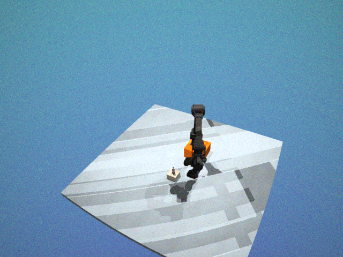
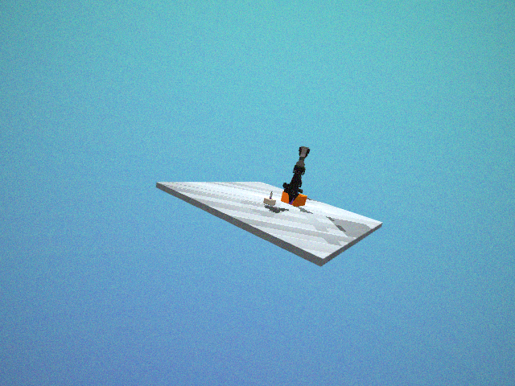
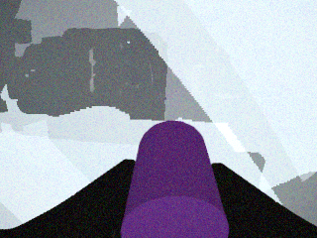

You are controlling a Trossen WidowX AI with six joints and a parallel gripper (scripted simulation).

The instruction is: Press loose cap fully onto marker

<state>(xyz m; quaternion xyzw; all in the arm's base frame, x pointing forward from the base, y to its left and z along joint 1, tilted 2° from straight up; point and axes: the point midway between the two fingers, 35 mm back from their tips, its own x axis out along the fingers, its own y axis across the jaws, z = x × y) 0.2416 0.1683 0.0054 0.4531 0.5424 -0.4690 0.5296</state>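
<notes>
My gripper tip is now 50 mm short of the holder block, 150 mm to the left of it and 40 mm above it. The rest, counted from my gripper tip: purple cap (10 mm above).
</notes>
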